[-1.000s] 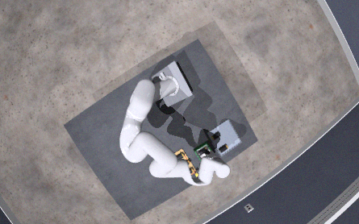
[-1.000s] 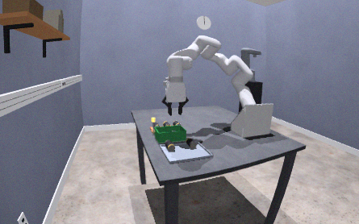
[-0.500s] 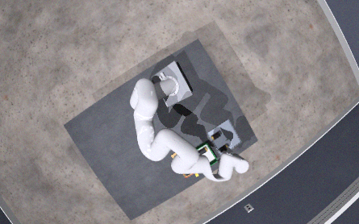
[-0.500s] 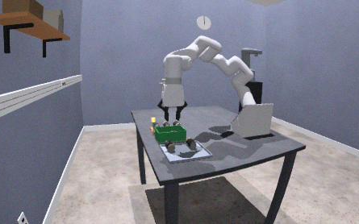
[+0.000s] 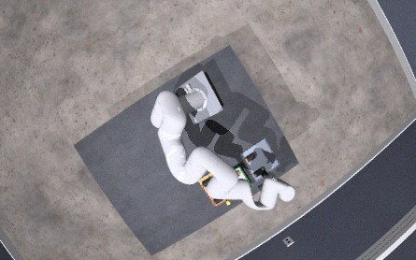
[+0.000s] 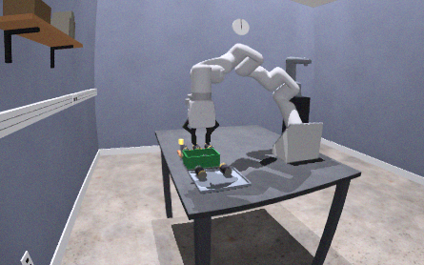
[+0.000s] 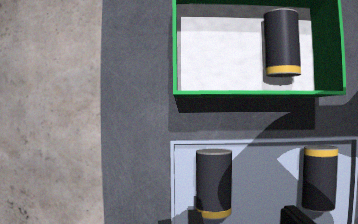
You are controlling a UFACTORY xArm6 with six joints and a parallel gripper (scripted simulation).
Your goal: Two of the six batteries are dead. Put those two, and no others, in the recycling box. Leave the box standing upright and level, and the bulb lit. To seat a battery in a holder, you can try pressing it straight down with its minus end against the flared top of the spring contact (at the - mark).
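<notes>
My hand is 4 cm past the green recycling box, 13 cm to the left of it and 14 cm above it. The rest, counted from my hand: grey tray 6 cm behind, 5 cm to the left, 15 cm below.
</notes>
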